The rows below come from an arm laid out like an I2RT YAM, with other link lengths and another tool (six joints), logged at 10 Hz.
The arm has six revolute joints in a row. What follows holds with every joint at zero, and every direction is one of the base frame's. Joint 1 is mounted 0.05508 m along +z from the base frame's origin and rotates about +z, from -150 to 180 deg. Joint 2 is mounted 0.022 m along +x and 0.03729 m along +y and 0.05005 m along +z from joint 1 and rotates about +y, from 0 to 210 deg. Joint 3 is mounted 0.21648 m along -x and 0.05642 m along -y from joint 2 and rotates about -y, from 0 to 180 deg. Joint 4 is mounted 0.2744 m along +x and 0.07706 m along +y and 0.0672 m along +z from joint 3 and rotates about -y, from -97 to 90 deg. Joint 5 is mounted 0.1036 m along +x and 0.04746 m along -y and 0.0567 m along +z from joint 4 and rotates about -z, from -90 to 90 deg. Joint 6 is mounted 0.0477 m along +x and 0.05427 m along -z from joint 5 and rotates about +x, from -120 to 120 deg. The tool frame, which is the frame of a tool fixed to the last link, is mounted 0.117 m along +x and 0.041 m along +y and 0.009 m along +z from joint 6; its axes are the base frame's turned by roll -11.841, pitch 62.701 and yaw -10.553 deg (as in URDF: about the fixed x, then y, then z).
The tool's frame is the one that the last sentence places.
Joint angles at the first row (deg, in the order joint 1, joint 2, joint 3, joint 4, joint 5, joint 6):
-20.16 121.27 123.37 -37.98 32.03 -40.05
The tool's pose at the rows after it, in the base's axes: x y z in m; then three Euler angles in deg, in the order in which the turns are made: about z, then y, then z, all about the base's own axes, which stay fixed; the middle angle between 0 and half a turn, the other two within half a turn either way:
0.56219 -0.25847 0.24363 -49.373 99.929 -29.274
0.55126 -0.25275 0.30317 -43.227 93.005 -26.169
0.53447 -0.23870 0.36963 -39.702 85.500 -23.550
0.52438 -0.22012 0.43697 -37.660 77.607 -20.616
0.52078 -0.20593 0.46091 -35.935 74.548 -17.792
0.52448 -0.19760 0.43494 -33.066 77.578 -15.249
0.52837 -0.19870 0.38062 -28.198 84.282 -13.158
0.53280 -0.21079 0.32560 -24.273 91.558 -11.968
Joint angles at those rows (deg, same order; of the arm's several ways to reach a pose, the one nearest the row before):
-22.06 118.76 124.51 -35.38 26.33 -36.95
-23.70 112.86 123.96 -34.65 20.25 -33.56
-24.40 107.11 124.61 -34.17 15.92 -31.40
-24.18 105.75 130.89 -34.39 12.47 -29.76
-24.05 105.03 132.77 -34.37 9.13 -28.25
-24.29 103.33 127.85 -34.76 5.34 -26.41
-25.76 103.02 121.97 -36.80 0.32 -24.10
-27.77 106.78 121.34 -40.40 -3.53 -23.46

